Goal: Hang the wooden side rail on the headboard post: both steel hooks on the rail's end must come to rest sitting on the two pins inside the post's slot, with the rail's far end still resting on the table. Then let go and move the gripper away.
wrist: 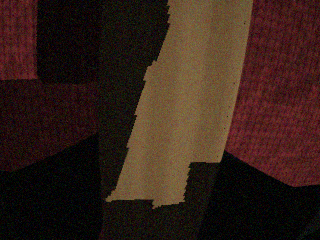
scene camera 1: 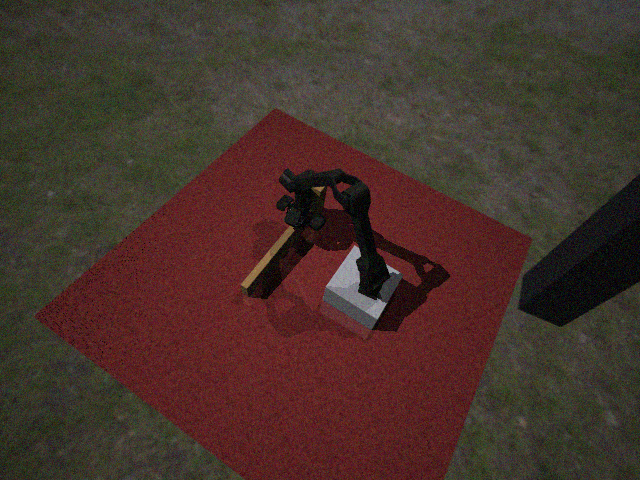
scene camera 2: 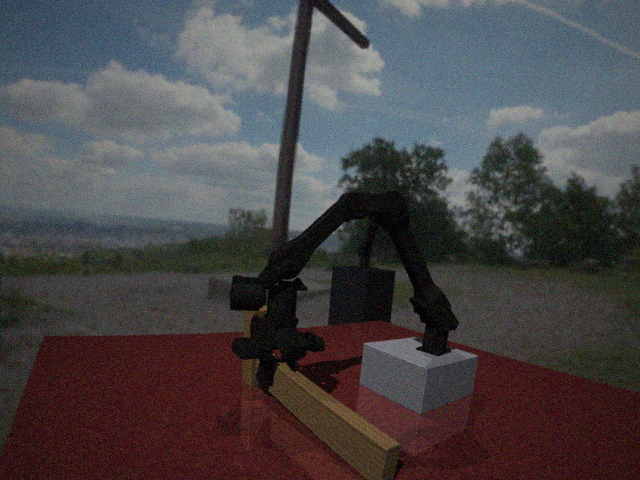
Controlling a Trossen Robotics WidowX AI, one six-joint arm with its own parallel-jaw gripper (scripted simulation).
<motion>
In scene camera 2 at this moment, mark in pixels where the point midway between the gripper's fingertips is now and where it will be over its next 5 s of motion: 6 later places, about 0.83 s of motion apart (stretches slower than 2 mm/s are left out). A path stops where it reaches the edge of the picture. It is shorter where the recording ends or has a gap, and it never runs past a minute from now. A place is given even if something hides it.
My gripper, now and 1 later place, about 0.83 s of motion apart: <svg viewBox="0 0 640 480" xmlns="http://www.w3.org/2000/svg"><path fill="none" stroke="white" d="M277 384L282 371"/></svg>
</motion>
